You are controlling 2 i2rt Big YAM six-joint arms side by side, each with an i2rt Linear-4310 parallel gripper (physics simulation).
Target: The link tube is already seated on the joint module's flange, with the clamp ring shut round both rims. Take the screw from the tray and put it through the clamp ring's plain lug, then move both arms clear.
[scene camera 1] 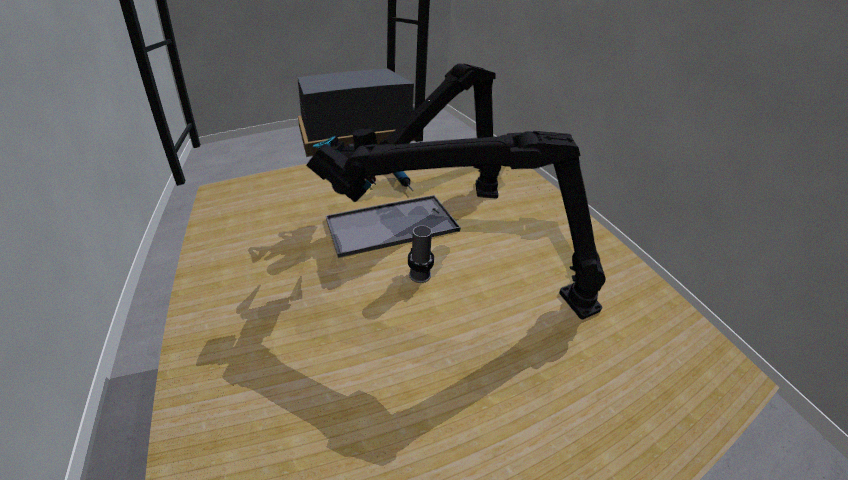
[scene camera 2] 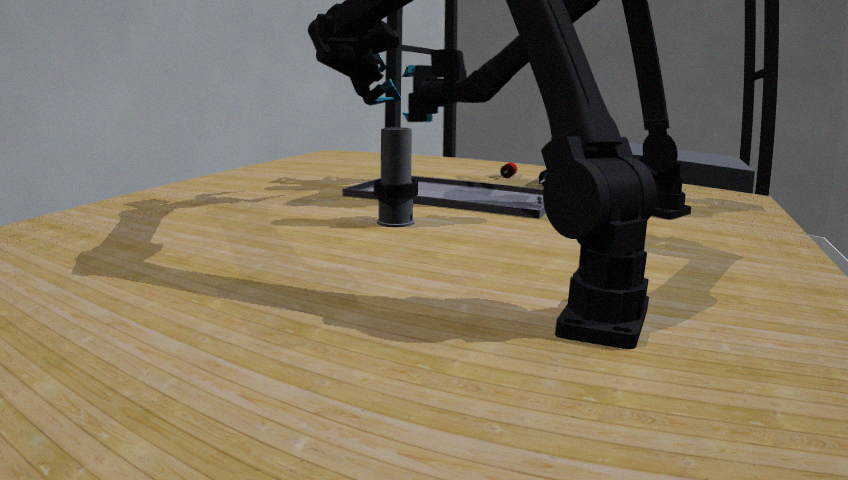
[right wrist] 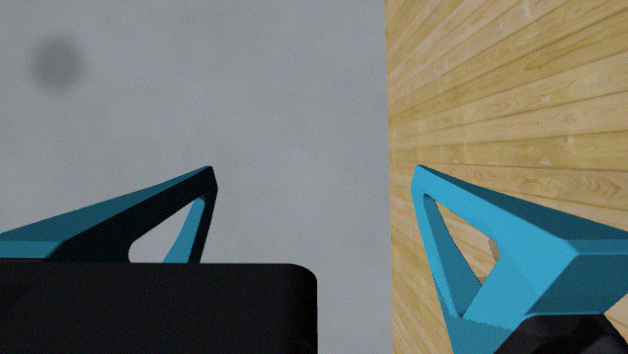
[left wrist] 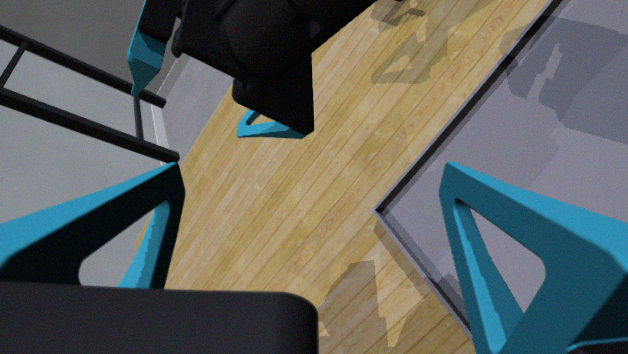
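Seen in the pictures: left gripper, fingertip midpoint: (scene camera 2: 391,84) (left wrist: 312,177); right gripper, fingertip midpoint: (scene camera 2: 404,94) (right wrist: 313,176) (left wrist: 189,111); left arm's base, link origin: (scene camera 1: 579,301) (scene camera 2: 604,321); right arm's base, link origin: (scene camera 1: 486,190) (scene camera 2: 664,212).
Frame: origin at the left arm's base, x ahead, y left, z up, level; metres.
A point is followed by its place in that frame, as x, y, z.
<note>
The grey link tube (scene camera 1: 421,243) {0.416, -0.240, 0.139} (scene camera 2: 395,155) {0.394, -0.241, 0.117} stands upright on the joint module (scene camera 1: 420,275) {0.415, -0.237, 0.027} (scene camera 2: 395,213) {0.391, -0.238, 0.022}. The black clamp ring (scene camera 1: 420,262) (scene camera 2: 395,190) {0.388, -0.232, 0.062} is round the joint between them; its plain lug cannot be made out. The small dark screw (scene camera 1: 435,209) {0.238, -0.555, 0.011} (scene camera 2: 539,200) {0.235, -0.543, 0.010} lies in the tray (scene camera 1: 363,233) {0.517, -0.503, 0.004} (scene camera 2: 476,206) {0.323, -0.419, 0.009} (left wrist: 500,145) {0.492, -0.581, 0.004}, near its right end. My left gripper (scene camera 1: 342,172) {0.557, -0.500, 0.237} (scene camera 2: 392,82) {0.557, -0.500, 0.237} (left wrist: 312,177) {0.557, -0.500, 0.237} is open and empty, high beyond the tube. My right gripper (scene camera 2: 405,95) {0.635, -0.697, 0.211} (left wrist: 189,111) {0.635, -0.697, 0.211} (right wrist: 313,176) {0.635, -0.697, 0.211} is open and empty, raised close by; its fingers are hidden in scene camera 1.
A blue-handled tool (scene camera 1: 402,177) {0.293, -0.776, 0.038} lies beyond the tray. A red and black round-ended thing (scene camera 2: 508,170) {0.403, -0.830, 0.020} lies behind the tray in scene camera 2. A large grey box (scene camera 1: 357,104) stands past the table's far edge. Black upright frames stand near the walls. The two grippers are near each other.
</note>
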